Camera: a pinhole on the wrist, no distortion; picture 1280 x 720 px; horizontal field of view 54.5 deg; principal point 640.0 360.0 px. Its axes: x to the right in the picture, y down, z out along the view. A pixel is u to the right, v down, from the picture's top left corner.
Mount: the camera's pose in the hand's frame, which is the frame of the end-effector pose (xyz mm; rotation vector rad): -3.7 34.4 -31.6 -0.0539 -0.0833 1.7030
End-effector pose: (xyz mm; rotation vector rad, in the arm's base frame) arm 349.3 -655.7 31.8 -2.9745 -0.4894 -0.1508
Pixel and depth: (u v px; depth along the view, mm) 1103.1 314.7 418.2
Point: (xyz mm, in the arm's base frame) 396.2 -786.3 -375.9
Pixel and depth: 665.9 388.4 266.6
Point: 347.2 -664.6 -206.1
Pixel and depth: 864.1 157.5 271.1
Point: 404.9 -696.3 -215.4
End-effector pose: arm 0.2 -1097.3 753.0 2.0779 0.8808 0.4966
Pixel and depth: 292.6 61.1 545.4
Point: 336.9 -1249.9 356.0
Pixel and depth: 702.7 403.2 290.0
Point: 145.1 -1279.3 630.7
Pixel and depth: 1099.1 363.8 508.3
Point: 325.5 -1491.8 631.9
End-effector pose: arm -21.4 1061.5 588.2 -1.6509 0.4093 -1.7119
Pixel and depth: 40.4 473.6 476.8
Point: 337.2 1353.2 745.1
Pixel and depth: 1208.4 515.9 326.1
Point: 297.7 1077.1 447.2
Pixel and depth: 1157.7 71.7 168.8
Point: 143.0 1015.1 545.2
